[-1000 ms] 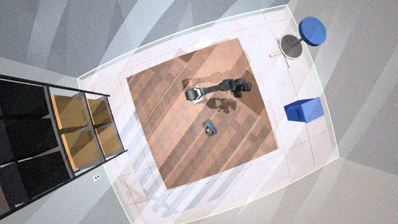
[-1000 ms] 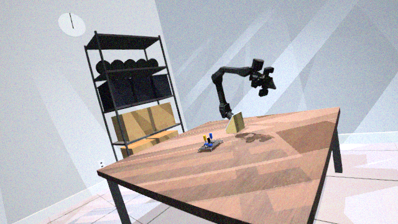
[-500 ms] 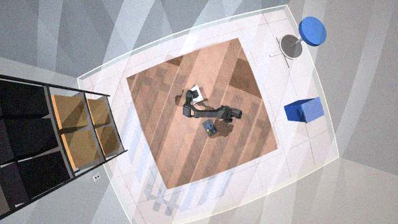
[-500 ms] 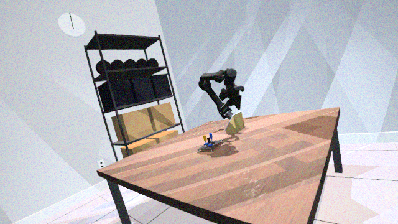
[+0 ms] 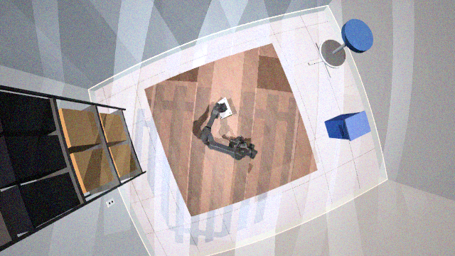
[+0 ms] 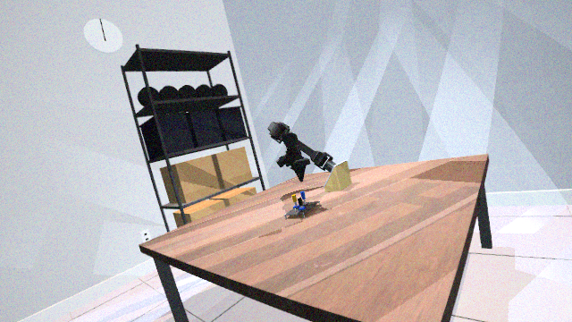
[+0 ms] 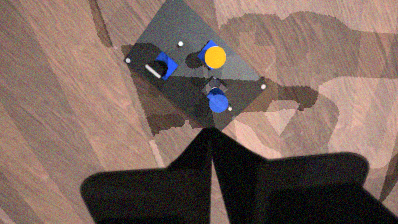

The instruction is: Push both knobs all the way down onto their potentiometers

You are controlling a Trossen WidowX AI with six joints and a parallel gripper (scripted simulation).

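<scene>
Now: the blue knob 6 cm below my gripper tip and 1 cm to the right of it. The rest, counted from my gripper tip: blue potentiometer: 8 cm below, 6 cm ahead, 1 cm to the left.
</scene>
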